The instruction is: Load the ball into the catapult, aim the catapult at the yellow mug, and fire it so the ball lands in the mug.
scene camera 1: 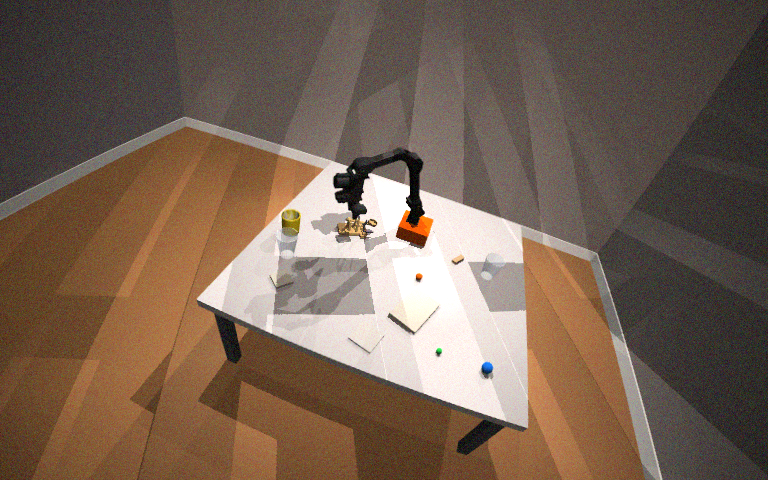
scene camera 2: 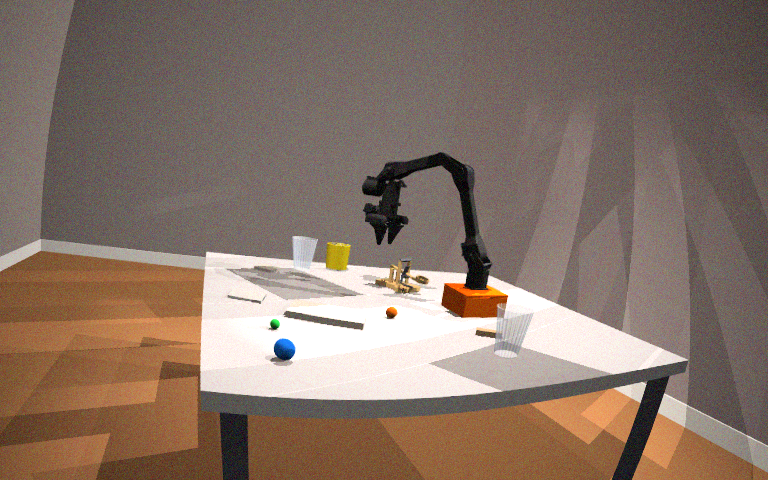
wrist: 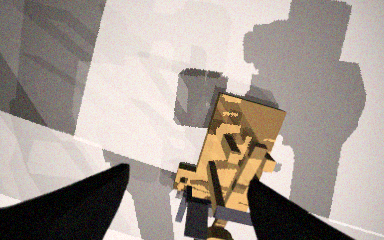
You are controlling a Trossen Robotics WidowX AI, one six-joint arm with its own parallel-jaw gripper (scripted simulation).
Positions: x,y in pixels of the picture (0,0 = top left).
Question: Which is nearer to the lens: the small wooden catapult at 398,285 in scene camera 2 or the clear cup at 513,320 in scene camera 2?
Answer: The clear cup.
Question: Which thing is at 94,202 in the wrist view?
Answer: My gripper.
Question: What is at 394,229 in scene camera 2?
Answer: My gripper.
